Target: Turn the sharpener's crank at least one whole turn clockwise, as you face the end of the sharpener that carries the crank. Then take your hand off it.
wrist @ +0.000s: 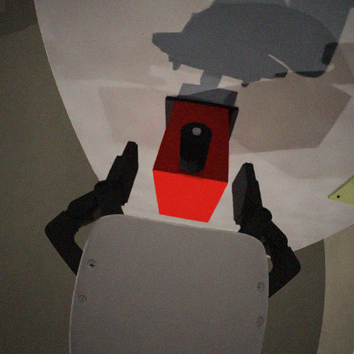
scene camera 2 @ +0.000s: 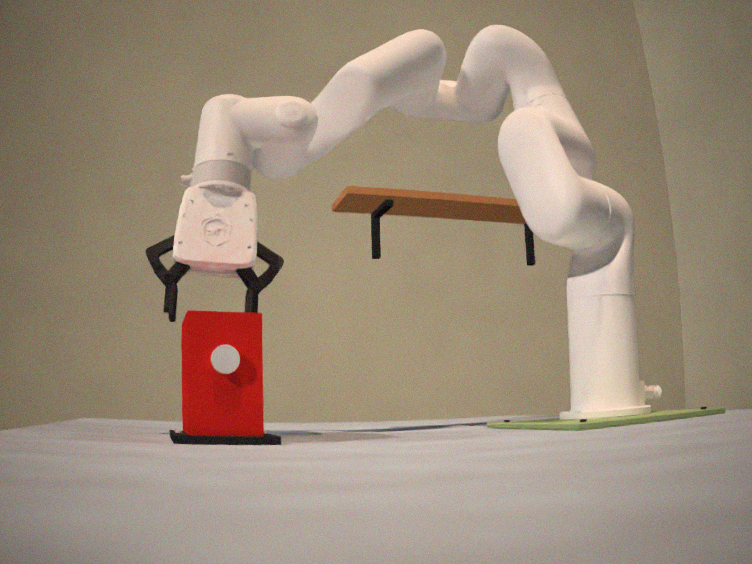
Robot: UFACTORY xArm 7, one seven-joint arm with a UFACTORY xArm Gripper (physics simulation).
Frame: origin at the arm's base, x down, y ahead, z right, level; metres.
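Seen in the pictures: arm's base at its link origin: (scene camera 2: 605,416).
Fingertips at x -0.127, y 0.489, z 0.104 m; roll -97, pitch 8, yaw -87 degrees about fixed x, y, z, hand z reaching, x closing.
Pixels of each thing's top centre, then the offset from my fingertips to it. "pt": a spot on its surface instead. Level surfaces: height alone.
- sharpener at a spot on its surface: (scene camera 2: 200,400) pt dx +0.092, dy +0.029, dz -0.140 m
- black base at a spot on its surface: (scene camera 2: 227,439) pt dx +0.129, dy +0.005, dz -0.152 m
- white disc at a spot on its surface: (scene camera 2: 225,358) pt dx +0.051, dy +0.005, dz -0.150 m
- pale table at its surface level: dx +0.134 m
The sharpener (scene camera 2: 200,400) (wrist: 190,197) is a red box standing upright on a black base (scene camera 2: 227,439). A white disc (scene camera 2: 225,358) sticks out of its face towards scene camera 2. In the wrist view a dark, rounded crank part (wrist: 195,152) with a small grey spot is on the opposite, shaded face; scene camera 2 does not show it. My gripper (scene camera 2: 211,313) (wrist: 188,163) is open and empty, pointing down at about the height of the box's top. In scene camera 2, one fingertip is left of the box and the other is partly hidden behind its top right corner.
The arm's white base stands on a green plate (scene camera 2: 662,417) (wrist: 346,192) to the right. A brown shelf (scene camera 2: 425,203) with black brackets is on the wall behind. The sharpener stands on a pale table (scene camera 2: 425,497) (wrist: 75,65); dark shadows lie beyond it in the wrist view.
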